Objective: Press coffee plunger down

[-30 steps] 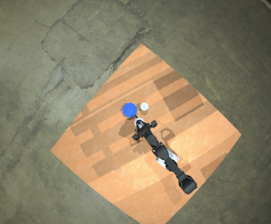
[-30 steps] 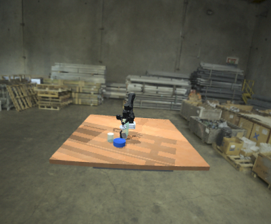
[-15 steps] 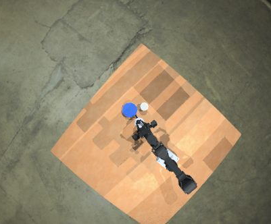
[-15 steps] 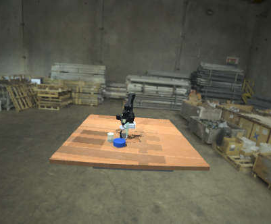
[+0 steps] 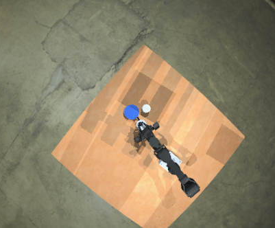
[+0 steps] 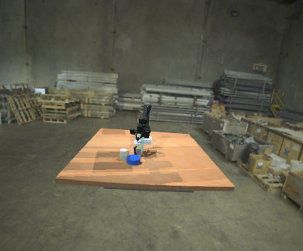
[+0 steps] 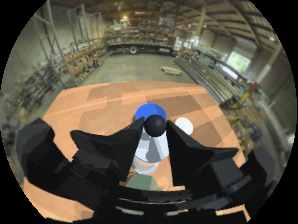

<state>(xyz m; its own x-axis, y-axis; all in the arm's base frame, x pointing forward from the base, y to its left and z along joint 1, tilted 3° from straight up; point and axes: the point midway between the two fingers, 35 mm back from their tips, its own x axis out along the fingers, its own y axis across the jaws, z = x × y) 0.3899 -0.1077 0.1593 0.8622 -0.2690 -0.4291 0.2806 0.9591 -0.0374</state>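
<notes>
The coffee press lies 90 mm below my gripper tip and 20 mm behind it.
</notes>
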